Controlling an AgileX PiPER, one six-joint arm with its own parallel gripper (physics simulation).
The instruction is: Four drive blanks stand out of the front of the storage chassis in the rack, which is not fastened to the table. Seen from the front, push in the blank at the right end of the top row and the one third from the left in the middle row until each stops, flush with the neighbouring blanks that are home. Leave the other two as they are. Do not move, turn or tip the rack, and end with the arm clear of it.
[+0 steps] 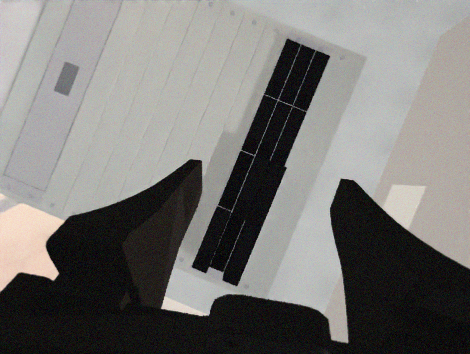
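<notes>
The storage chassis shows as a long black block of drive blanks (275, 115) in three lengthwise rows, running slanted from upper middle to lower middle. Thin pale lines divide the blanks. A blank (266, 192) in the lower half of the right-hand line looks stepped outward, its edge jutting past the part above it. The lower ends of the three lines are uneven. How far each blank stands out is hard to tell. The pale grey rack (325, 122) surrounds the block. My gripper (267, 185) is open and empty, its black fingers apart in front of the rack, one either side of the blanks.
Pale slats (165, 85) with thin seams lie left of the blanks, and beyond them a lavender panel (92, 45) with a dark grey rectangle (66, 78). A soft shadow runs beside the blanks. A brownish surface (440, 125) with a pale rectangle (409, 200) shows at the right.
</notes>
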